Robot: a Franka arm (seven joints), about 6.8 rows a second.
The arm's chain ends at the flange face. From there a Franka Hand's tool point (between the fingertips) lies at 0.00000 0.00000 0.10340 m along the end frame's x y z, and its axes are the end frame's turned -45 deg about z.
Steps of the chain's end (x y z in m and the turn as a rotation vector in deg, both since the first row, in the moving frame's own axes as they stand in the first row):
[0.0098 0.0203 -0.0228 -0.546 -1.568 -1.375]
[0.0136 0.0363 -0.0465 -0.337 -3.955 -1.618]
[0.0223 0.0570 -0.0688 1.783 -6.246 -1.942]
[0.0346 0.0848 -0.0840 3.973 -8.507 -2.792]
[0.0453 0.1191 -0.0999 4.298 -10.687 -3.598]
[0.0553 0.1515 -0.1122 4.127 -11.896 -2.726]
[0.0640 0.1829 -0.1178 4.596 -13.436 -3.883]
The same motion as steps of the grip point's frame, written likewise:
[-0.0101 0.0200 -0.0228 0.723 -1.495 -1.375]
[-0.0216 0.0307 -0.0467 2.558 -3.035 -1.618]
[-0.0304 0.0459 -0.0695 5.677 -3.156 -1.942]
[-0.0416 0.0687 -0.0854 8.825 -3.206 -2.792]
[-0.0609 0.0975 -0.1020 10.596 -4.518 -3.598]
[-0.0783 0.1262 -0.1147 11.330 -5.494 -2.726]
[-0.0960 0.1522 -0.1210 12.751 -6.251 -3.883]

